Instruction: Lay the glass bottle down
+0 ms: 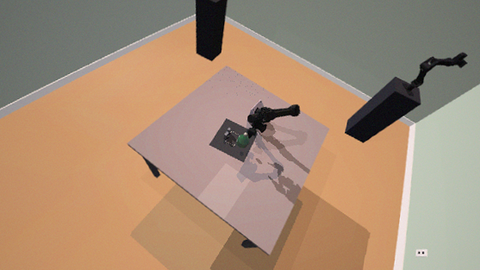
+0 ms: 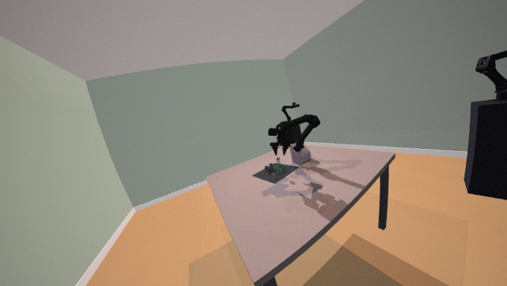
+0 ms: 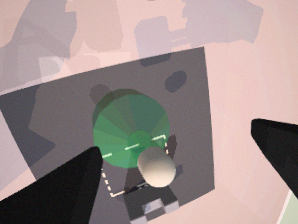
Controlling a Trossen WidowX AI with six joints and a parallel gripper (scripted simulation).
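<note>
Now: gripper tip 4 cm to the left of the green glass bottle and 8 cm above it. From my gripper tip the other things lie so: dark mat (12 cm to the right, 17 cm below).
</note>
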